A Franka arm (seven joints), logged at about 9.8 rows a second.
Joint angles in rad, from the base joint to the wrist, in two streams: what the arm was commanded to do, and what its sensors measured. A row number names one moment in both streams.
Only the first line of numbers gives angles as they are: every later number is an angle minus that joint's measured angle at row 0.
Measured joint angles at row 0: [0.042 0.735 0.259 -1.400 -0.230 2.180 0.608]
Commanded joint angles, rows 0 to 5: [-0.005 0.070 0.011 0.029 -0.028 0.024 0.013]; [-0.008 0.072 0.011 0.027 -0.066 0.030 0.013]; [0.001 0.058 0.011 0.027 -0.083 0.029 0.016]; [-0.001 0.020 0.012 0.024 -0.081 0.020 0.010]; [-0.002 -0.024 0.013 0.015 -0.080 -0.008 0.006]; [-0.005 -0.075 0.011 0.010 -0.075 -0.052 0.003]
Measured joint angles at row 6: [0.002 -0.015 0.007 0.042 -0.066 -0.001 0.000]
